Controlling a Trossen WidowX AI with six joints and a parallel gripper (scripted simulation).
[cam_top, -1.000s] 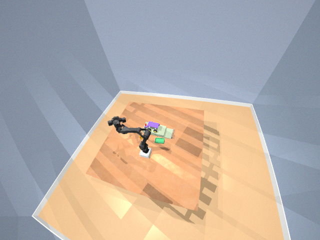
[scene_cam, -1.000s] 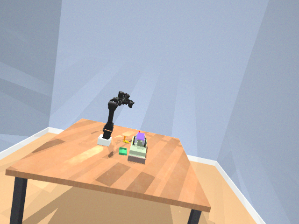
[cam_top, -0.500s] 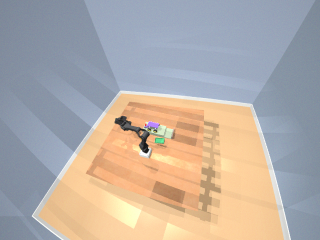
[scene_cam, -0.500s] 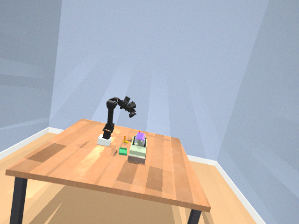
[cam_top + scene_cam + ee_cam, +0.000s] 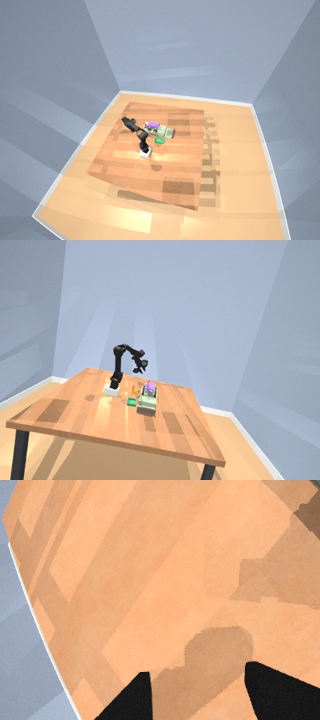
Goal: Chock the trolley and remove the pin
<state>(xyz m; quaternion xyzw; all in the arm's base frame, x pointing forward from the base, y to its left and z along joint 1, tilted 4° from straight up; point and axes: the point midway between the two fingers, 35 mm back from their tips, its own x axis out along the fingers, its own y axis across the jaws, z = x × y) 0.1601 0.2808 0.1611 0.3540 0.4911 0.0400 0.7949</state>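
Now: the yellow chock 16 cm below my gripper tip, 13 cm to the right of it and 2 cm behind it. Round my gripper tip: trolley 24 cm to the right, 13 cm ahead, 7 cm below; ramp 24 cm to the right, 14 cm below, 13 cm ahead; red-headed stop pin 14 cm to the right, 10 cm ahead, 6 cm below.
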